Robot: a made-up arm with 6 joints.
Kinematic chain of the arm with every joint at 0, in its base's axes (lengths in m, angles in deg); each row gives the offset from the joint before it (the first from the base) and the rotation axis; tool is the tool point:
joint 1: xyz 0 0 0.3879 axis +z
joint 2: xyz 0 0 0 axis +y
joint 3: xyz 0 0 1.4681 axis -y
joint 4: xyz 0 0 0 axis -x
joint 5: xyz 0.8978 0 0 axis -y
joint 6: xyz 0 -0.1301 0 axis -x
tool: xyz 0 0 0
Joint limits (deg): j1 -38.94..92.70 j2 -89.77..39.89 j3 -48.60..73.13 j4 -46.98..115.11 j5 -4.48..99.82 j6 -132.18..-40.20
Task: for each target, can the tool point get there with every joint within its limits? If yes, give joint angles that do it. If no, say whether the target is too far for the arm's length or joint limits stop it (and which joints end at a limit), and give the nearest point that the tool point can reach.
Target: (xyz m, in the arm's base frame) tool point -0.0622 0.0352 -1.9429
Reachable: no: joint limits stop it (at a limit: joint 1, joint 2, joint 3, joint 4) | nearest point 0.0477 0.8733 0.6143 | short by 2.693 m
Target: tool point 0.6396 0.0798 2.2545
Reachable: yes | joints 18.53 -6.58 18.83 11.24 24.40 -55.19
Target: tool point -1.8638 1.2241 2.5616
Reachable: no: too far | nearest point -1.4178 0.9312 2.0415 | short by 0.745 m
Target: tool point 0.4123 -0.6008 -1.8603
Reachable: no: joint limits stop it (at a limit: joint 1, joint 2, joint 4) | nearest point 0.6260 -0.6200 0.6139 | short by 2.483 m
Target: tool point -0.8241 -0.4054 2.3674
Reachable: yes | joints 18.95 -42.45 38.69 27.08 27.87 -99.64
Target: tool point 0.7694 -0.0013 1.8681
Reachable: yes | joints 8.71 -5.43 -0.72 -25.13 57.66 -62.81
